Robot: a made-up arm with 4 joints.
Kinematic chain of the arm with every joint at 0, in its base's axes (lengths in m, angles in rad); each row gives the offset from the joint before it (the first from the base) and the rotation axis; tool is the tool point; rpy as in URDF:
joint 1: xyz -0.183 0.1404 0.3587 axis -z
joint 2: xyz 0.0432 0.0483 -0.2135 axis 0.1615 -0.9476 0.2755
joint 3: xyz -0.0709 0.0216 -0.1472 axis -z
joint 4: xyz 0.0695 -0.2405 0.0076 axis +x
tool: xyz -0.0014 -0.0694 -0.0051 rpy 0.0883 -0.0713 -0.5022
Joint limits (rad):
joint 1: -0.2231..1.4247
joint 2: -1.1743..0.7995
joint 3: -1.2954..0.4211
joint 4: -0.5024..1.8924
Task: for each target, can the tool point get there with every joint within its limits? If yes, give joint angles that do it. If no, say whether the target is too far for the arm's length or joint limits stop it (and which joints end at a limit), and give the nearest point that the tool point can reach.
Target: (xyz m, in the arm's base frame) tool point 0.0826 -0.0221 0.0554
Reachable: yes | joints 0.4556 0.5561 -0.7865 0.9600
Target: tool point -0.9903 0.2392 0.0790
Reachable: no: too far | nearest point -0.4709 0.1756 0.1190 | short by 0.525 m
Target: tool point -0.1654 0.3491 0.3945
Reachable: no: joint limits stop it (at a limit: joint 1, joint 2, joint 3, joint 4) | nearest point -0.3737 0.2694 0.2975 | short by 0.243 m
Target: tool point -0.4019 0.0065 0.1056
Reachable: yes | joints 0.2235 -0.9269 0.1615 1.2273
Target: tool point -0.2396 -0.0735 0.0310
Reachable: yes | joints 0.2526 -0.6946 -0.3189 -0.2294
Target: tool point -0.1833 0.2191 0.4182
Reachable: no: joint limits stop it (at a limit: joint 1, joint 2, joint 3, joint 4) | nearest point -0.3737 0.2694 0.2975 | short by 0.231 m
